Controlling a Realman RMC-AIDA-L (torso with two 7-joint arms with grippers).
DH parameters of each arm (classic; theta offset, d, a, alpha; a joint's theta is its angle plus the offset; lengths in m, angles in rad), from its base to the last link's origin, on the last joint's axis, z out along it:
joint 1: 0 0.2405 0 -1.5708
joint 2: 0 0 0 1.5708
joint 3: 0 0.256 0 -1.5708
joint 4: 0 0 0 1.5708
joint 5: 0 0.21 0 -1.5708
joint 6: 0 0 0 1.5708
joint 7: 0 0.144 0 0
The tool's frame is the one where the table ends.
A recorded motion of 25 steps. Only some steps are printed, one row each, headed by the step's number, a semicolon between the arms.
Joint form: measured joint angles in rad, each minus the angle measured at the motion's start. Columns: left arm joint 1, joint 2, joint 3, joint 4, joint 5, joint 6, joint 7; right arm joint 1, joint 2, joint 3, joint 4, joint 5, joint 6, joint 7.
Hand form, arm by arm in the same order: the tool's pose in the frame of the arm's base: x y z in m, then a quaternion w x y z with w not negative. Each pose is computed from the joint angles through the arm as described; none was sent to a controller.
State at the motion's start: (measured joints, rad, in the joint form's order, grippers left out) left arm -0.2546 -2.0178 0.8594 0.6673 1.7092 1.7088 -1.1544; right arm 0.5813 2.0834 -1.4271 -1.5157 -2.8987 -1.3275 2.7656
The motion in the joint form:
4: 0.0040 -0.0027 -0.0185 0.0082 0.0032 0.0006 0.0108; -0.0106 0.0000 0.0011 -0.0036 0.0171 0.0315 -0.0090
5: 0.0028 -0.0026 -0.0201 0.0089 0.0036 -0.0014 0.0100; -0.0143 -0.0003 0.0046 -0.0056 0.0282 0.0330 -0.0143
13: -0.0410 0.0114 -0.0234 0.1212 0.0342 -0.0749 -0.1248; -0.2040 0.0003 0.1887 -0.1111 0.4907 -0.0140 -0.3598
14: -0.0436 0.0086 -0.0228 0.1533 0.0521 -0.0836 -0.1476; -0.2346 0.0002 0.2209 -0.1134 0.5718 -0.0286 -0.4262
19: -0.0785 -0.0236 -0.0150 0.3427 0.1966 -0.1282 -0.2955; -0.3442 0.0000 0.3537 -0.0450 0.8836 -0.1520 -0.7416
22: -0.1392 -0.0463 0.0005 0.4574 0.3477 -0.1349 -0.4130; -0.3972 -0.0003 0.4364 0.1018 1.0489 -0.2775 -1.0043
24: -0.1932 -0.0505 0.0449 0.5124 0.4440 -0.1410 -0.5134; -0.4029 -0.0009 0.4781 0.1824 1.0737 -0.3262 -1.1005
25: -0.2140 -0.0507 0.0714 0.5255 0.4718 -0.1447 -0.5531; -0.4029 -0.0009 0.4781 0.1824 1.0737 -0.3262 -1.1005
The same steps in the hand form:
4: -0.3060 0.2549 0.0264 0.16074 -0.92590 -0.16123 -0.30147; 0.1630 0.3952 0.0427 0.39732 -0.85902 0.29318 -0.13514
5: -0.3060 0.2556 0.0268 0.16196 -0.92583 -0.16124 -0.30101; 0.1632 0.3946 0.0428 0.39506 -0.86040 0.29391 -0.13136
13: -0.2968 0.2866 0.0461 0.18323 -0.93218 -0.16828 -0.26298; 0.1793 0.3564 0.0637 0.30888 -0.91010 0.27619 0.00483
14: -0.2947 0.2900 0.0484 0.18505 -0.93503 -0.16697 -0.25217; 0.1831 0.3492 0.0676 0.29641 -0.91617 0.26829 0.02830
19: -0.2758 0.3108 0.0550 0.19010 -0.95122 -0.16108 -0.18192; 0.2069 0.3147 0.0770 0.23509 -0.93931 0.22170 0.11527
22: -0.2562 0.3277 0.0547 0.18106 -0.96390 -0.15540 -0.11817; 0.2325 0.2875 0.0731 0.18871 -0.94948 0.17992 0.17468
24: -0.2393 0.3407 0.0513 0.16913 -0.97059 -0.15551 -0.07184; 0.2461 0.2786 0.0702 0.17629 -0.95006 0.17164 0.19197
25: -0.2318 0.3452 0.0482 0.16260 -0.97269 -0.15569 -0.05657; 0.2461 0.2786 0.0702 0.17629 -0.95006 0.17164 0.19197

